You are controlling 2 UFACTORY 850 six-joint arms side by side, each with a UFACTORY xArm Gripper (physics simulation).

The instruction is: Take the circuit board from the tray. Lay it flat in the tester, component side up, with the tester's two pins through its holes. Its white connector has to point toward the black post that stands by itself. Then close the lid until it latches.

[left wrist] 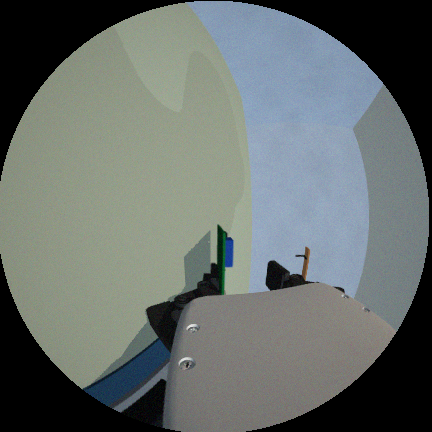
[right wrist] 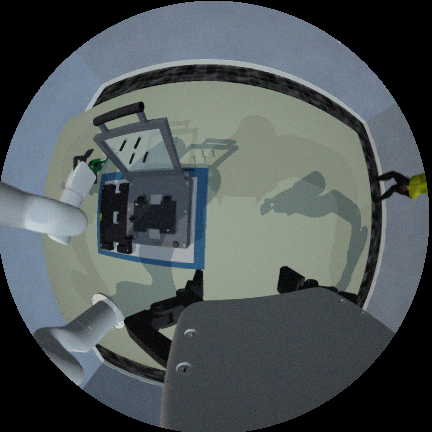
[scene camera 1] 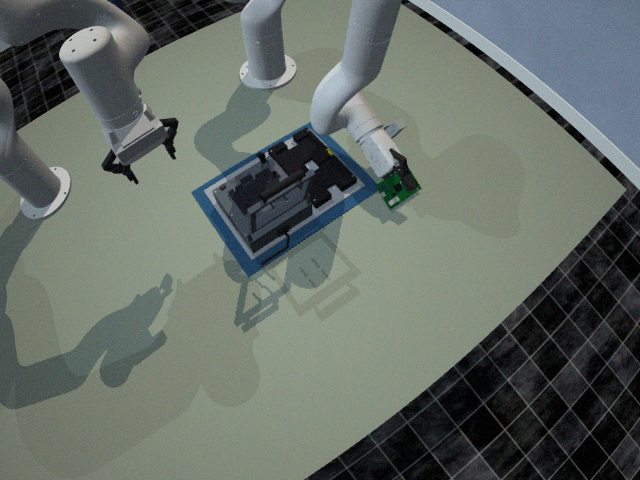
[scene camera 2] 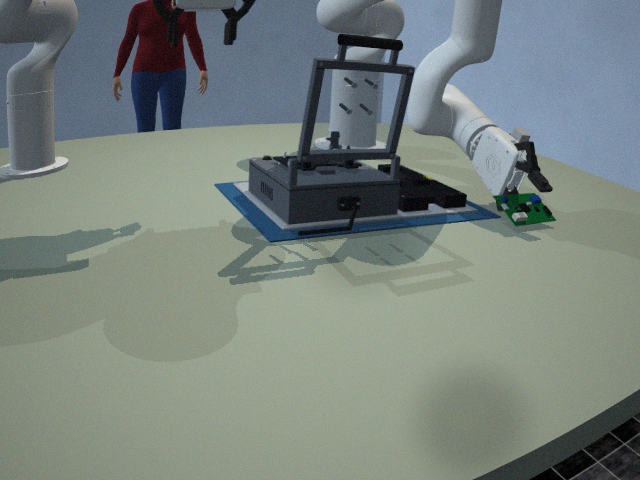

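The green circuit board (scene camera 1: 391, 189) (scene camera 2: 535, 215) (left wrist: 221, 250) (right wrist: 97, 165) is in my left gripper (scene camera 1: 402, 181) (scene camera 2: 528, 187) (left wrist: 242, 274), low over the table beside the black tray (scene camera 1: 289, 157) (scene camera 2: 439, 191) (right wrist: 114, 200). One finger is against its underside; contact of the upper finger is unclear. Components face up; the white connector (scene camera 1: 394, 200) (scene camera 2: 519, 217) is at its lower-left edge in the scene views. The grey tester (scene camera 2: 320, 206) (right wrist: 182, 210) has its lid (scene camera 1: 281, 187) (scene camera 2: 310, 111) (right wrist: 171, 145) raised. A black post (scene camera 2: 334, 139) shows behind the lid. My right gripper (scene camera 1: 155, 169) (scene camera 2: 200, 41) (right wrist: 242, 281) is open and empty, high up.
Tester and tray stand on a white base on a blue mat (scene camera 1: 249, 266) (scene camera 2: 273, 235) (right wrist: 200, 250), left of the board in the scene views. A black lever (scene camera 1: 287, 240) (scene camera 2: 354, 214) projects from the tester's front. The lid stands high between the grippers.
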